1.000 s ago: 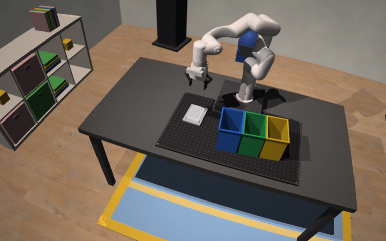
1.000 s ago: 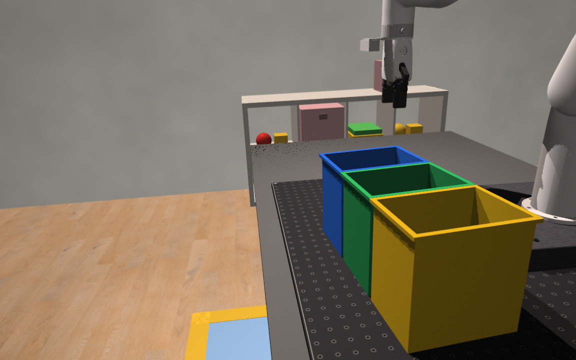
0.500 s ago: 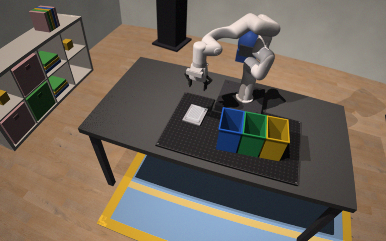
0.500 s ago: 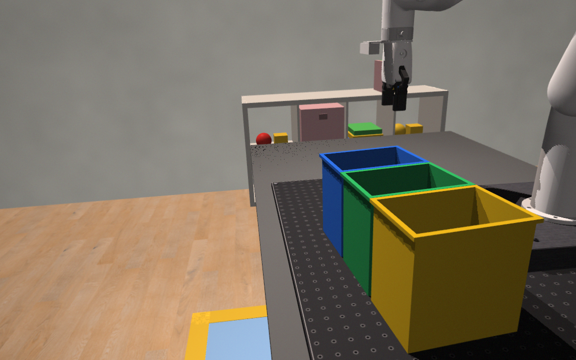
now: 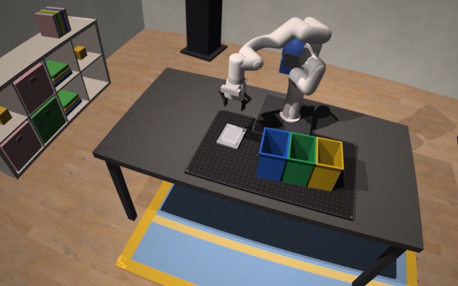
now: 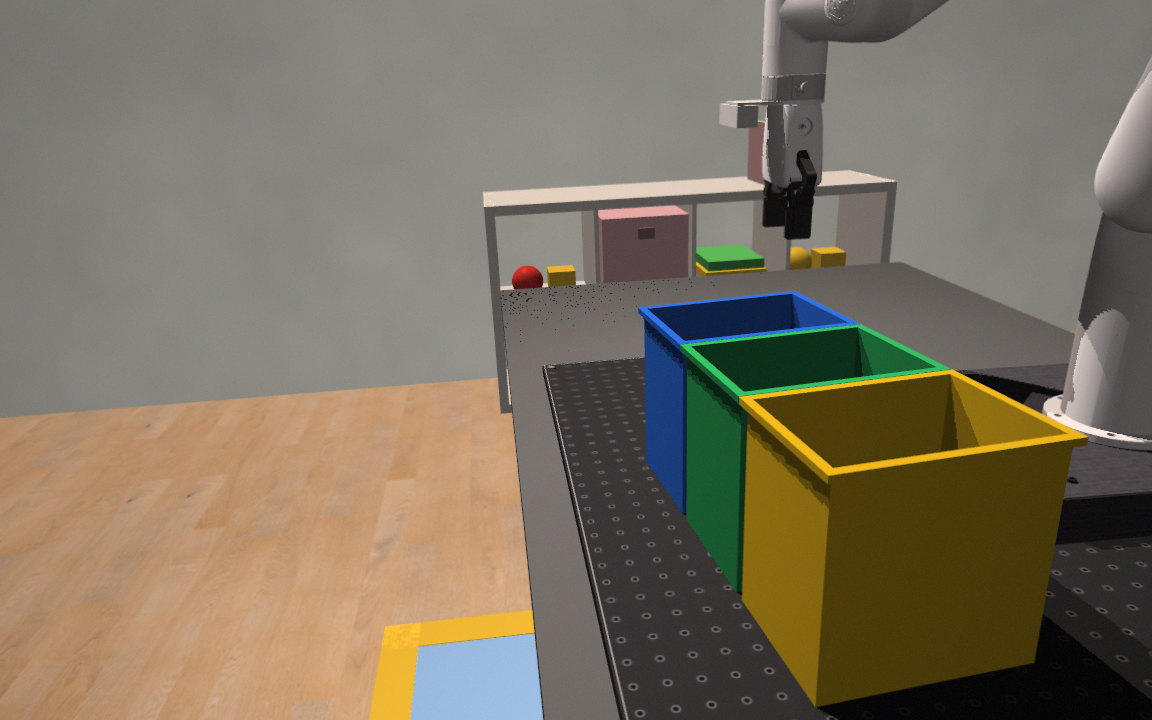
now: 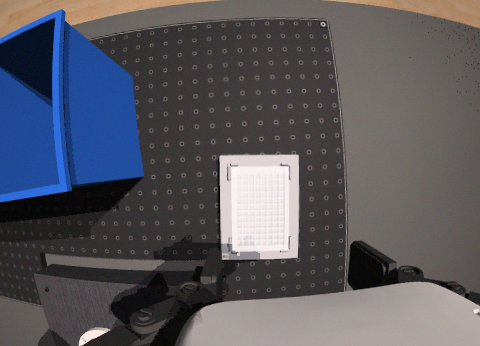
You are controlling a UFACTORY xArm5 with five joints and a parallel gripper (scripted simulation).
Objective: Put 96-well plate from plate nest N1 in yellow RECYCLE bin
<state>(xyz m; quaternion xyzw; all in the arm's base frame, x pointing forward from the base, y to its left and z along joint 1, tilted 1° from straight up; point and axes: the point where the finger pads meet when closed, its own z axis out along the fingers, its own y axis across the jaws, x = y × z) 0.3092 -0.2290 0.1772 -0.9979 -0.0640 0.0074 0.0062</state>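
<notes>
Right now my hand is 20 cm above the white 96-well plate. From my hand the other things lie so: blue bin 27 cm to the left, 13 cm below, 9 cm ahead; then green bin 40 cm to the left, 13 cm below, 5 cm ahead; then plate nest 21 cm below.
</notes>
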